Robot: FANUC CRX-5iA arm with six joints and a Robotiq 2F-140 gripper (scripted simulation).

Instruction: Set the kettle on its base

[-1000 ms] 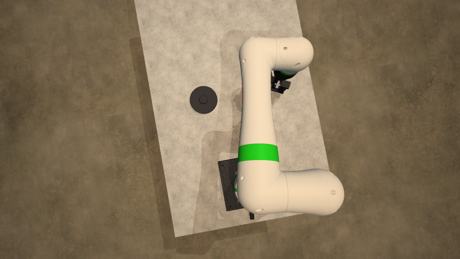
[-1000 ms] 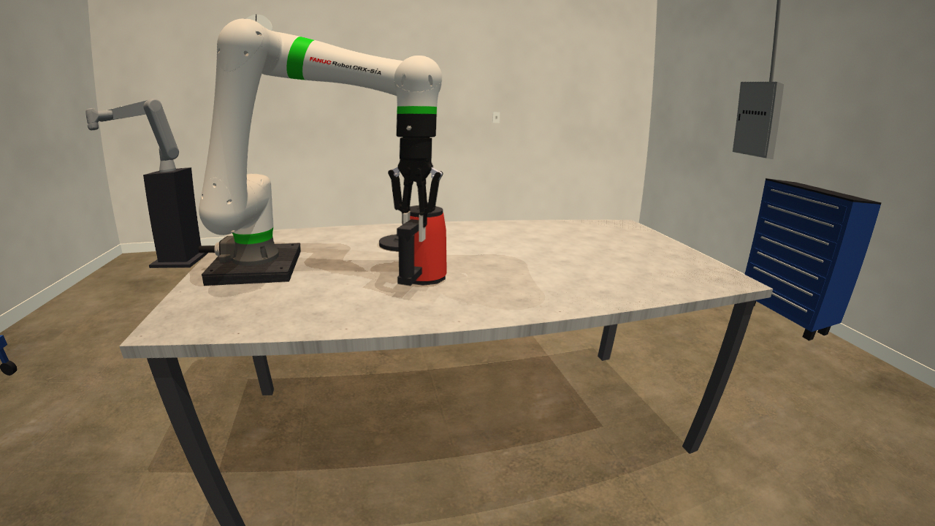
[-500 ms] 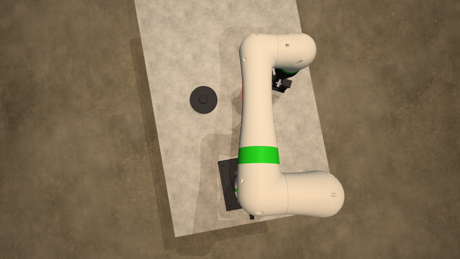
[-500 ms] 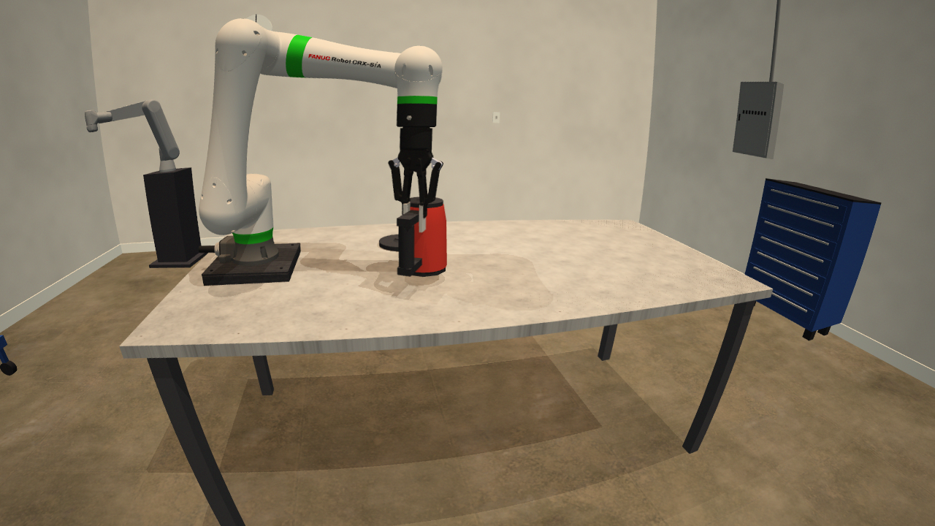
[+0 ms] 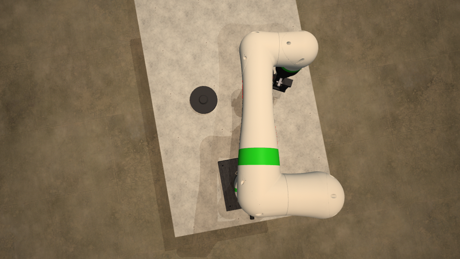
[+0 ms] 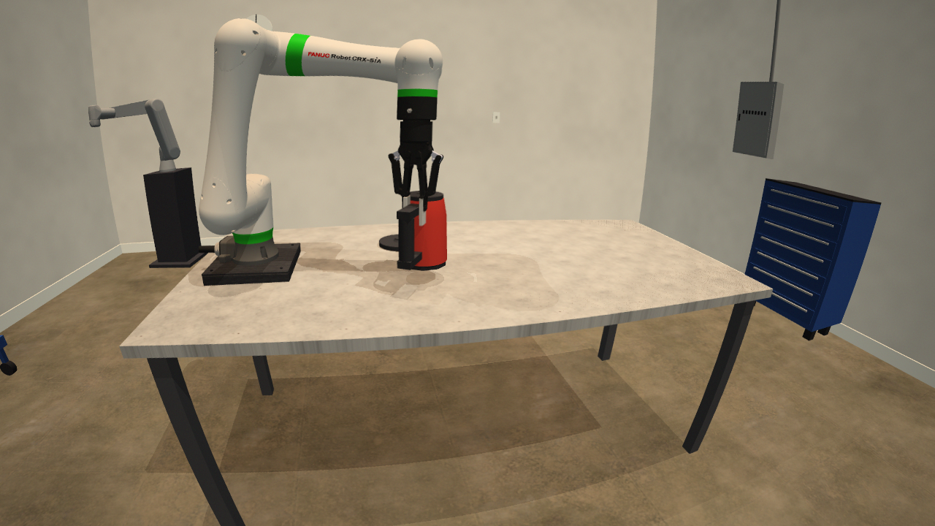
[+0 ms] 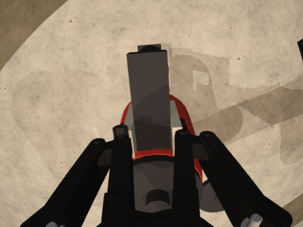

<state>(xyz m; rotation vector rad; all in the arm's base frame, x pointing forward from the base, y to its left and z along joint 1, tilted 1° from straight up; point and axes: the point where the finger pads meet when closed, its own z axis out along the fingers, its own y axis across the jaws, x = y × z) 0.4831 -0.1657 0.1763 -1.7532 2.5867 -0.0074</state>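
My hand is 60 mm above the red kettle, 30 mm to the right of it and 10 mm short of it. From my hand the other things lie so: round black base 360 mm to the left, 190 mm below, 40 mm behind.
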